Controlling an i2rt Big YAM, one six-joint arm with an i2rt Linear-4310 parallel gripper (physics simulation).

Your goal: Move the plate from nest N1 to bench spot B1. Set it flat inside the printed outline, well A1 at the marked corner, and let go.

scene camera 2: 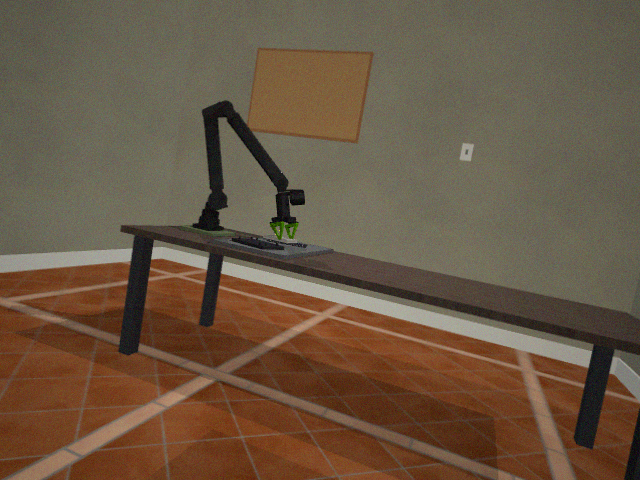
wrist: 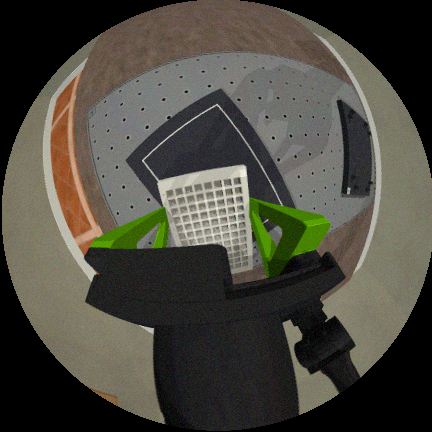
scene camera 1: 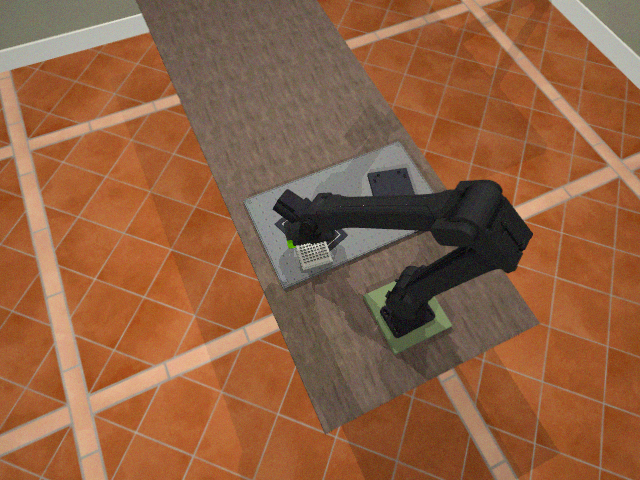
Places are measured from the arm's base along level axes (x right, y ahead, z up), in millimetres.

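Where they show: gripper, fingertip midpoint: (scene camera 2: 285, 239) (wrist: 207, 206); arm's base, link origin: (scene camera 2: 208, 228) (scene camera 1: 406, 314).
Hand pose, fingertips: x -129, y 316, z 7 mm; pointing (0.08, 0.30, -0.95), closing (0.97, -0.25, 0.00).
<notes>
Things, the pixels of their top centre, and the offset from my fingertips. "*": a spot on its surface instead. Level surfaces: height alone.
- white plate, top centre: (wrist: 212, 234) (scene camera 1: 311, 243) (scene camera 2: 280, 237) dy -28, dx -5, dz +6 mm
- white printed outline, surface spot: (wrist: 217, 105) * dy +95, dx +44, dz -9 mm
- dark square pad, surface spot: (wrist: 220, 95) * dy +107, dx +51, dz -9 mm
- dark nest block, top centre: (wrist: 366, 151) (scene camera 1: 394, 191) (scene camera 2: 258, 239) dy +12, dx +289, dz +11 mm
- grey perforated board, top centre: (wrist: 307, 144) (scene camera 1: 346, 208) (scene camera 2: 279, 244) dy +34, dx +141, dz -10 mm
- long brown bench, surface height: dz -24 mm
The white plate (scene camera 1: 314, 256) (scene camera 2: 289, 240) (wrist: 209, 212), with a grid of square wells, is turned relative to the white printed outline (wrist: 217, 105) on a dark square pad (wrist: 220, 95) and overlaps its near part. Whether it rests or is slightly raised is unclear. My gripper (scene camera 2: 285, 238) (wrist: 207, 206) points down, its green fingertips against the plate's two long sides, shut on it. A dark nest block (scene camera 1: 391, 181) (wrist: 357, 155) with small pegs stands apart to the right, with no plate on it. The labels and well A1 are not readable.
The pad and nest block are on a grey perforated board (scene camera 1: 320, 188) (wrist: 107, 142) on the long brown bench (scene camera 1: 258, 93) (scene camera 2: 439, 289). The arm's base stands on a green plinth (scene camera 1: 404, 343). The forearm crosses above the board beside the nest block in scene camera 1.
</notes>
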